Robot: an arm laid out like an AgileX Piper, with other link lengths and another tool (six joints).
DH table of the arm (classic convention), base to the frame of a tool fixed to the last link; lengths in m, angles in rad. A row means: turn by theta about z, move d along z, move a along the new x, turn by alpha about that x. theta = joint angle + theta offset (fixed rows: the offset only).
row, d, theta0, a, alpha
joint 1, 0.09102, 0, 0, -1.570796
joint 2, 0, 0.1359, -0.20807, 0
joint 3, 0, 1.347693, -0.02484, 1.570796
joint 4, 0.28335, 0, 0, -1.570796
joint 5, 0, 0, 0, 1.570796
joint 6, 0.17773, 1.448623, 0.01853, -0.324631
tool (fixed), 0.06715, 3.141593, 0, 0
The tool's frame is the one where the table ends.
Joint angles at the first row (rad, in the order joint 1, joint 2, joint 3, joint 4, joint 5, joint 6):
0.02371, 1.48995, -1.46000, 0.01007, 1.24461, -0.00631
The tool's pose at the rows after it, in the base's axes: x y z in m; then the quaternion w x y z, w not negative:
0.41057 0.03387 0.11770 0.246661 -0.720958 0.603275 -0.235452
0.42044 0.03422 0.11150 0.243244 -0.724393 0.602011 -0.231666
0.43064 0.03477 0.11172 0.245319 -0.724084 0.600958 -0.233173
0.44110 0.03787 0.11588 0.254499 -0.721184 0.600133 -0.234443
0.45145 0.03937 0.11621 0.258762 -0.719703 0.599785 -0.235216
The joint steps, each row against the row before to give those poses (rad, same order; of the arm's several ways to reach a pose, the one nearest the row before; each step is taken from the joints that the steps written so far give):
0.00001, 0.06233, -0.05125, 0.00179, 0.00001, -0.01943
-0.00002, 0.05796, -0.04633, 0.00001, -0.00091, -0.00670
0.00002, 0.04540, -0.05074, 0.00123, 0.00000, -0.00141
-0.00001, 0.03903, -0.05393, 0.01277, -0.00002, -0.00083
0.00000, 0.04569, -0.05295, 0.00565, 0.00002, 0.00000

